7 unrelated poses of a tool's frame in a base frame.
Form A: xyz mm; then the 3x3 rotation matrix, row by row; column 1 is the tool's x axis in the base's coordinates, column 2 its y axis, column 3 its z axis. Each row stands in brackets.
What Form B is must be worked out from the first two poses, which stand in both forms.
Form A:
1: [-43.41 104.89 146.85], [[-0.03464 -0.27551 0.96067], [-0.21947 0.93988 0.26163], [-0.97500 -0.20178 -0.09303]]
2: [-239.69 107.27 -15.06], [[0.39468 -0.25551 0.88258], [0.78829 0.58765 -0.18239], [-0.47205 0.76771 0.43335]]
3: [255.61 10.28 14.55], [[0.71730 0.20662 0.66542], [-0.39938 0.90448 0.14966], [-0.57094 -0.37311 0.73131]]
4: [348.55 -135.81 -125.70], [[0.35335 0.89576 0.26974], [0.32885 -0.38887 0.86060], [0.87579 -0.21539 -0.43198]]
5: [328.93 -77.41 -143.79], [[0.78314 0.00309 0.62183], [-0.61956 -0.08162 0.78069], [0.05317 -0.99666 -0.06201]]
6: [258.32 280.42 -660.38], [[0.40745 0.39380 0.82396], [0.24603 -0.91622 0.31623], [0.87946 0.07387 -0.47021]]
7: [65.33 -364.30 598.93], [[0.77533 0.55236 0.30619], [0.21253 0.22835 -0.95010], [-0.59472 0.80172 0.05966]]
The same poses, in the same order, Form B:
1: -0.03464 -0.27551 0.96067 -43.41; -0.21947 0.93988 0.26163 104.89; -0.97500 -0.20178 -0.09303 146.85; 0 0 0 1
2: 0.39468 -0.25551 0.88258 -239.69; 0.78829 0.58765 -0.18239 107.27; -0.47205 0.76771 0.43335 -15.06; 0 0 0 1
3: 0.71730 0.20662 0.66542 255.61; -0.39938 0.90448 0.14966 10.28; -0.57094 -0.37311 0.73131 14.55; 0 0 0 1
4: 0.35335 0.89576 0.26974 348.55; 0.32885 -0.38887 0.86060 -135.81; 0.87579 -0.21539 -0.43198 -125.70; 0 0 0 1
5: 0.78314 0.00309 0.62183 328.93; -0.61956 -0.08162 0.78069 -77.41; 0.05317 -0.99666 -0.06201 -143.79; 0 0 0 1
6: 0.40745 0.39380 0.82396 258.32; 0.24603 -0.91622 0.31623 280.42; 0.87946 0.07387 -0.47021 -660.38; 0 0 0 1
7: 0.77533 0.55236 0.30619 65.33; 0.21253 0.22835 -0.95010 -364.30; -0.59472 0.80172 0.05966 598.93; 0 0 0 1
